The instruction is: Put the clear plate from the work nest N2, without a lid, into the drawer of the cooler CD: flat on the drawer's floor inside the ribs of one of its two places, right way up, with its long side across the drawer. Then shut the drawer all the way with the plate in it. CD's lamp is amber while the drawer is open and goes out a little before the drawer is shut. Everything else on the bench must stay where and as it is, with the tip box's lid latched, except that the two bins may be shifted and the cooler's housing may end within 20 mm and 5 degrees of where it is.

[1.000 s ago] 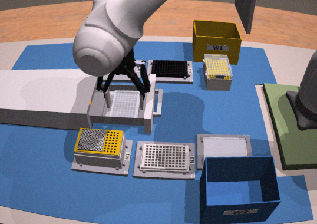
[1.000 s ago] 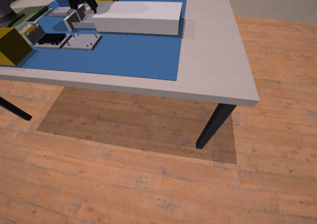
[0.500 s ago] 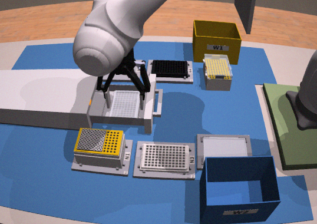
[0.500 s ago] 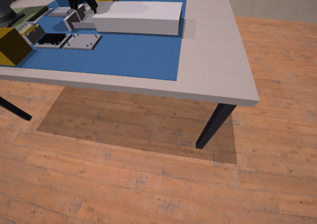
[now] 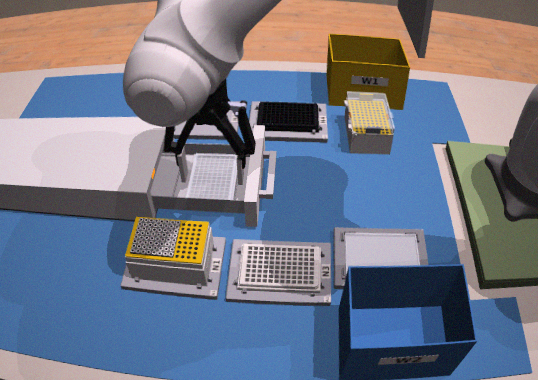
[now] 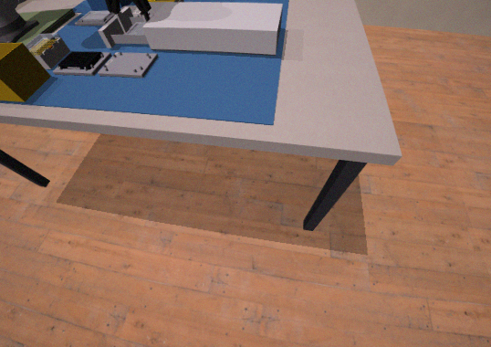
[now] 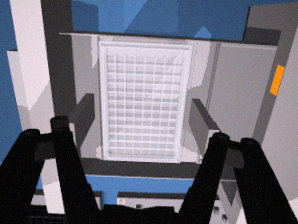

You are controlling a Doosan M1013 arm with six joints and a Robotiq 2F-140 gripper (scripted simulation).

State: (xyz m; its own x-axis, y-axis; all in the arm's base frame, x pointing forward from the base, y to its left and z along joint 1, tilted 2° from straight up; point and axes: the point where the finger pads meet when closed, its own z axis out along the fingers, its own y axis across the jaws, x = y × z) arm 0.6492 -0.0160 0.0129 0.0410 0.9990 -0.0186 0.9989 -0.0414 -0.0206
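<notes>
Right now my hand is 2 cm above the clear plate. Round my hand: drawer: 4 cm ahead, 2 cm below; tube rack: 4 cm ahead, 18 cm to the left, 1 cm above; cooler CD: 17 cm ahead, 1 cm to the right, 1 cm below.
</notes>
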